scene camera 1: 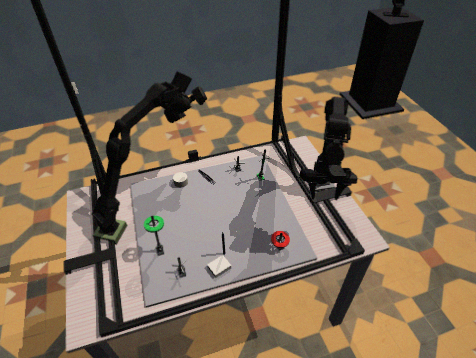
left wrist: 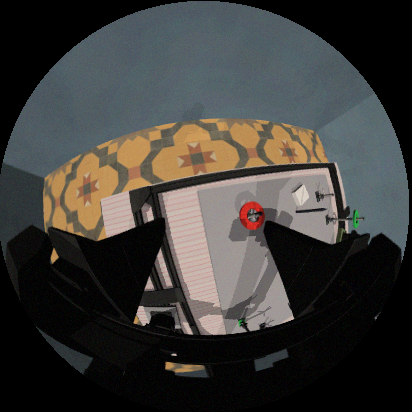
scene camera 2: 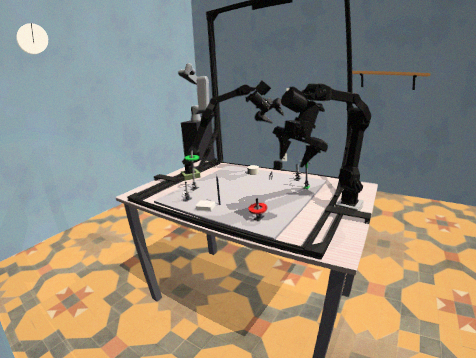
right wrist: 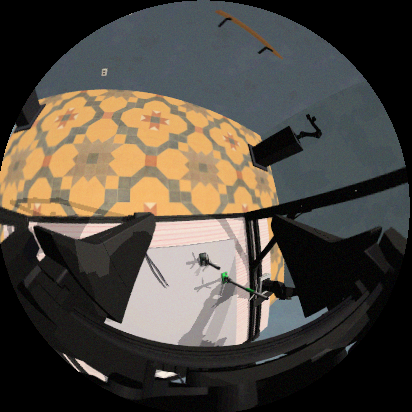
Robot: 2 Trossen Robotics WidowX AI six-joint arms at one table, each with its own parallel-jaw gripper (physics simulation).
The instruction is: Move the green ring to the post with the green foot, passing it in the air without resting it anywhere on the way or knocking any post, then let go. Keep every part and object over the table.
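Frame: origin at the left arm's base, x ahead, y right, z down, level; centimetres.
Where they show: left gripper, fingertip midpoint: (scene camera 1: 324,199) (left wrist: 216,225) (scene camera 2: 290,163); right gripper, fingertip midpoint: (scene camera 1: 193,109) (scene camera 2: 278,119) (right wrist: 214,220); left arm's base at its link origin: (scene camera 1: 320,180) (left wrist: 162,318) (scene camera 2: 349,202) (right wrist: 265,284); right arm's base at its link origin: (scene camera 1: 109,228) (left wrist: 342,237) (scene camera 2: 190,171).
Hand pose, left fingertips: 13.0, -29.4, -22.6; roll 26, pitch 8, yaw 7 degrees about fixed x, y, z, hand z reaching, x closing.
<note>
Each offset is from my left fingertips to the top centre of the thing, as dx, dy, dz. "pt": to the spot under its first point.
The green ring @[+59.7, +7.3, +7.4] (scene camera 1: 154,229) (scene camera 2: 186,158) (left wrist: 355,215) sits high on a tall dark post @[pt +59.9, +6.9, +18.3] (scene camera 1: 158,241) (left wrist: 341,219), whose tip sticks up through it, at the left of both scene views. The post with the green foot @[pt +12.3, +37.0, +14.3] (scene camera 1: 263,163) (scene camera 2: 306,176) (right wrist: 245,288) stands upright and bare at the back right of the mat. My left gripper (scene camera 1: 325,195) (scene camera 2: 295,162) (left wrist: 216,225) is open and empty, high above the right side of the table. My right gripper (scene camera 1: 190,108) (scene camera 2: 277,118) (right wrist: 214,220) is open and empty, raised high, apart from the ring and both posts.
A red ring @[+14.2, +0.2, +19.3] (scene camera 1: 275,242) (scene camera 2: 251,209) (left wrist: 244,216) sits on a short post at the front right. A thin black post @[+36.0, +1.1, +10.6] (scene camera 1: 223,244) and a white block @[+38.7, -4.7, +22.6] (scene camera 1: 219,265) stand near the front. Short posts @[pt +52.4, -5.0, +20.3] (scene camera 1: 181,268) @[pt +22.0, +45.6, +21.6] (scene camera 1: 238,165) and a white cylinder @[+49.7, +42.8, +21.1] (scene camera 1: 180,180) also stand there.
</note>
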